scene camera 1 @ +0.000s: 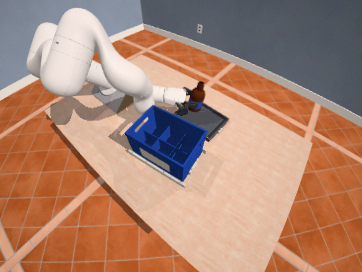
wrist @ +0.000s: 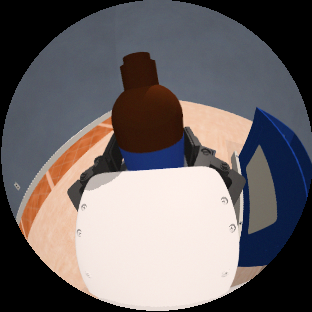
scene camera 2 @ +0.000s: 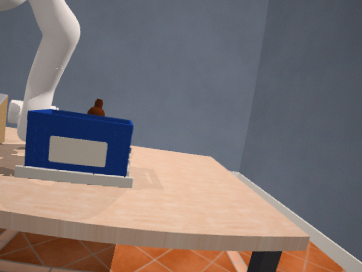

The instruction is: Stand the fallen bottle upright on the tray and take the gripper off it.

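The brown bottle (scene camera 1: 198,95) (scene camera 2: 97,110) (wrist: 147,117) with a blue label is upright, neck up, over the back part of the dark tray (scene camera 1: 209,120). Its base is at about the height of the tray floor; whether it touches is too small to tell. My gripper (scene camera 1: 194,101) (wrist: 151,138) comes in from the side and is shut on the bottle, one dark finger on each side of the blue label. In scene camera 2 the crate hides the tray, the fingers and the lower bottle.
A blue crate (scene camera 1: 195,154) (scene camera 2: 119,150) (wrist: 289,200) with compartments stands close beside the tray, near the arm's wrist. A pale rail (scene camera 1: 157,169) (scene camera 2: 75,176) runs along its foot. The wooden table (scene camera 1: 255,175) (scene camera 2: 200,205) extends beyond them.
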